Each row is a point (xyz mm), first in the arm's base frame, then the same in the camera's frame.
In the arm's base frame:
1: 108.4 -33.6 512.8
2: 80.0 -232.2 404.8
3: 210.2 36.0 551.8
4: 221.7 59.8 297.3
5: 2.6 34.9 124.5
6: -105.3 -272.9 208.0
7: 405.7 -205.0 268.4
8: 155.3 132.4 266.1
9: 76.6 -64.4 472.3
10: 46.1 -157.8 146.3
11: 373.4 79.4 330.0
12: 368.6 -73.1 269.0
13: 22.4 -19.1 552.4
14: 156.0 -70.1 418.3
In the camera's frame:
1: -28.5 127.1 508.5
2: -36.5 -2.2 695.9
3: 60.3 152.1 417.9
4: -2.6 -90.7 367.4
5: -247.4 -209.4 434.3
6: -252.4 -154.4 766.4
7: 224.6 -204.4 568.0
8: -90.3 -93.3 313.0
9: -61.7 90.6 542.7
10: -155.0 -230.1 609.0
11: 143.1 -91.5 310.5
12: 158.7 -173.7 451.9
13: -101.7 187.4 521.9
14: -0.6 19.4 521.4

